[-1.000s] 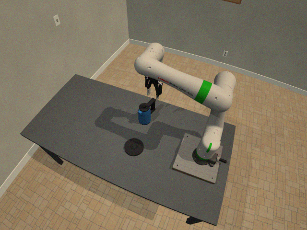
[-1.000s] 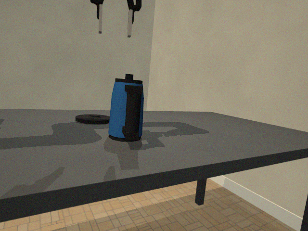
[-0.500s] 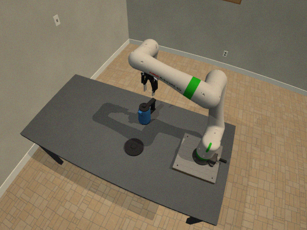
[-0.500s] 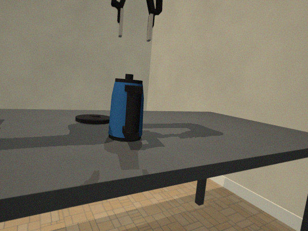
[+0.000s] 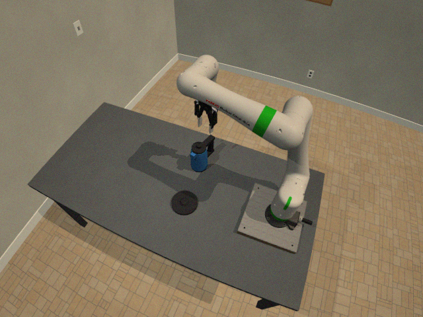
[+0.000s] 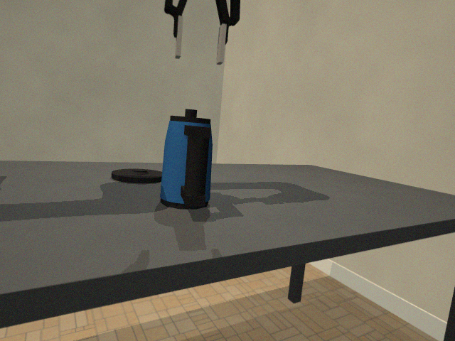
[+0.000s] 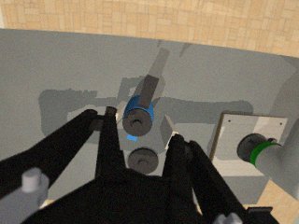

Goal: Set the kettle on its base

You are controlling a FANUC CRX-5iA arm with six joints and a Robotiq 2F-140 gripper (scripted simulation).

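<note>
Now: hand 22 cm above the blue kettle, 3 cm to the right of it and 1 cm short of it. The rest, counted from my hand: round black base 33 cm to the left, 30 cm below, 2 cm behind.
</note>
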